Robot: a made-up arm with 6 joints. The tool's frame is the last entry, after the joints. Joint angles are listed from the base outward. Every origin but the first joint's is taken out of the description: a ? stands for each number. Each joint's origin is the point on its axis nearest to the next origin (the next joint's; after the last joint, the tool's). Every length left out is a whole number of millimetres.
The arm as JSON. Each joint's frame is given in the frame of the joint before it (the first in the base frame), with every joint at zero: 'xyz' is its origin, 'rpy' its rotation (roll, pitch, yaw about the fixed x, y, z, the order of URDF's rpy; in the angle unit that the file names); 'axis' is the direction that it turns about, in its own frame. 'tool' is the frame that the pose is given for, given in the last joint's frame.
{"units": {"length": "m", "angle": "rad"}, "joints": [
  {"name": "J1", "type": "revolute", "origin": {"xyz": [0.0, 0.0, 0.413], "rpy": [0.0, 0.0, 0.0]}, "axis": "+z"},
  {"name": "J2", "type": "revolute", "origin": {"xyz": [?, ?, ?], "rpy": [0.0, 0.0, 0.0]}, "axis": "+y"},
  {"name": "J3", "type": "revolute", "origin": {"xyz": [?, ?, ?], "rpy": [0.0, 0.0, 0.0]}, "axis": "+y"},
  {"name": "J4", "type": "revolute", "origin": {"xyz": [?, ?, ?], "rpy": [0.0, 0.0, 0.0]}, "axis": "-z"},
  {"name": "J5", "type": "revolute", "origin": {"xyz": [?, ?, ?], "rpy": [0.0, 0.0, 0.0]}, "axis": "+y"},
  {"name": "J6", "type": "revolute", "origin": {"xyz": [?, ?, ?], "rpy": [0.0, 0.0, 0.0]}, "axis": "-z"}
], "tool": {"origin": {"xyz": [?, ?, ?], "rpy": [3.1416, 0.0, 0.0]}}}
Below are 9 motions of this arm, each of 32 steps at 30 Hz.
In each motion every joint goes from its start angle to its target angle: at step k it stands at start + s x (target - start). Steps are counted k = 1, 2, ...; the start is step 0. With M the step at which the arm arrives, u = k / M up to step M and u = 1 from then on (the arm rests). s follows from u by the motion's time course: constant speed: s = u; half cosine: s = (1 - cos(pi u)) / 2; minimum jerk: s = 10 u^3 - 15 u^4 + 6 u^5.
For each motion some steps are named. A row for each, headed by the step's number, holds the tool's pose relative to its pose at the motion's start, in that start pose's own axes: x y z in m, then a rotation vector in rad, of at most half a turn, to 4 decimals.
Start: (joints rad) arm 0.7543 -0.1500 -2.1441 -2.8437 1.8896 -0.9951
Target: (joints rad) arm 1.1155 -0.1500 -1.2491 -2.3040 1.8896 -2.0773
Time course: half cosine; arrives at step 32
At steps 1, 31, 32:
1: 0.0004 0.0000 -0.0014 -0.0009 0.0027 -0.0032
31: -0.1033 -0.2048 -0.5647 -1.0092 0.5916 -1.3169
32: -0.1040 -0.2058 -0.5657 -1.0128 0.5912 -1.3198

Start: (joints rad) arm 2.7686 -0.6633 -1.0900 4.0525 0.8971 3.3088
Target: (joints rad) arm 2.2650 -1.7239 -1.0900 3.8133 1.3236 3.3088
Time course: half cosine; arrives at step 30
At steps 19, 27, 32:
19: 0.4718 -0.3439 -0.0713 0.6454 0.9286 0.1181
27: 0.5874 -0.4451 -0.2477 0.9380 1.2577 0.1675
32: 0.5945 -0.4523 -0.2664 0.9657 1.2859 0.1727

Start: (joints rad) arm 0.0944 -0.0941 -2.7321 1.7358 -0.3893 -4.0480
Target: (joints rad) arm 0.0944 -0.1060 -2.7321 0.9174 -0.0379 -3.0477
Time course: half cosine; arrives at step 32
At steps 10, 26, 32:
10: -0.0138 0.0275 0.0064 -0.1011 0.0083 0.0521
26: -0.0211 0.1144 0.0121 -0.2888 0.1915 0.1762
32: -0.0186 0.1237 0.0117 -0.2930 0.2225 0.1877

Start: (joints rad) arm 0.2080 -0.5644 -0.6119 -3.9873 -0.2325 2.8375
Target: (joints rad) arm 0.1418 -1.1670 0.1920 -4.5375 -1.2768 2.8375
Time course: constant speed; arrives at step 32
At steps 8, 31, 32:
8: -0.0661 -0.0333 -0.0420 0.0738 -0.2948 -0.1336
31: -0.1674 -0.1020 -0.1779 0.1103 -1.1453 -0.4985
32: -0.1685 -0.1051 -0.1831 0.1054 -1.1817 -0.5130

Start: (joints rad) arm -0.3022 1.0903 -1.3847 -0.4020 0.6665 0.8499
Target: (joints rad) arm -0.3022 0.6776 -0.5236 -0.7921 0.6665 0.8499
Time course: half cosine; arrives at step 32
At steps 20, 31, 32:
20: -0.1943 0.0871 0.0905 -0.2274 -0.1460 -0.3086
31: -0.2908 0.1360 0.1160 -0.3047 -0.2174 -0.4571
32: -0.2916 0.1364 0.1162 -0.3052 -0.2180 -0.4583

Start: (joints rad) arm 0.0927 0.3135 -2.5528 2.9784 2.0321 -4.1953
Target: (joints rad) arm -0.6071 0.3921 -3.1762 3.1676 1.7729 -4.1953
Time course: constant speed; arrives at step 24
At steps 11, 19, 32:
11: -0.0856 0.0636 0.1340 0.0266 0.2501 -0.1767
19: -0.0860 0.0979 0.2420 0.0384 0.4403 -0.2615
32: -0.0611 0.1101 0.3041 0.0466 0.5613 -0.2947

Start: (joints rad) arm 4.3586 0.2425 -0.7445 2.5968 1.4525 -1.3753
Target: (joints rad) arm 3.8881 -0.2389 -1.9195 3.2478 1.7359 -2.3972
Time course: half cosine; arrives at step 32
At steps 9, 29, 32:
9: 0.1267 -0.1585 0.1071 0.3155 0.1730 -0.3548
29: 0.1382 -1.0757 -0.0166 1.6284 1.2367 -1.5662
32: 0.1228 -1.0941 -0.0284 1.6677 1.2697 -1.5804

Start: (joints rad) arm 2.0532 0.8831 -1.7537 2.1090 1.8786 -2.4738
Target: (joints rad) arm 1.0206 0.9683 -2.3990 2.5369 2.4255 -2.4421
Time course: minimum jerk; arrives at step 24
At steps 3, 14, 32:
3: 0.0107 0.0082 -0.0060 -0.0081 0.0096 -0.0184
14: 0.5100 0.0992 -0.2697 -0.1200 0.2153 -0.8353
32: 0.7653 -0.0379 -0.3596 -0.0106 0.1477 -1.2808

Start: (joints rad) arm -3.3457 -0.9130 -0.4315 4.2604 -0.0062 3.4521
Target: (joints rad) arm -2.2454 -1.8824 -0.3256 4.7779 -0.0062 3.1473
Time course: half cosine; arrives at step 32
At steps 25, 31, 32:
25: -0.1937 -0.2996 -0.5199 0.7547 -0.9559 0.3148
31: -0.1590 -0.3116 -0.5874 0.8186 -1.0849 0.4021
32: -0.1581 -0.3118 -0.5888 0.8199 -1.0877 0.4041

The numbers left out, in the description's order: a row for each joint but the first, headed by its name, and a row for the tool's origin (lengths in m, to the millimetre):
J2: 0.0 0.0 0.0
J3: 0.034 0.0 0.18
J4: 0.119 0.0 -0.527
J5: 0.0 0.0 0.0
J6: 0.106 0.0 -0.135
tool: 0.0 0.0 0.0

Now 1 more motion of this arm.
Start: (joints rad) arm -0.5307 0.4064 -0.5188 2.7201 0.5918 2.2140
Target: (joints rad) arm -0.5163 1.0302 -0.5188 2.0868 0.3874 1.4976
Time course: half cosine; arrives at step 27
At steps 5, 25, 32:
5: -0.0090 -0.0308 -0.0075 0.0792 0.0029 -0.0911
25: -0.0863 -0.3120 -0.1828 0.8558 0.4686 -1.0045
32: -0.0871 -0.3152 -0.1864 0.8647 0.4816 -1.0161

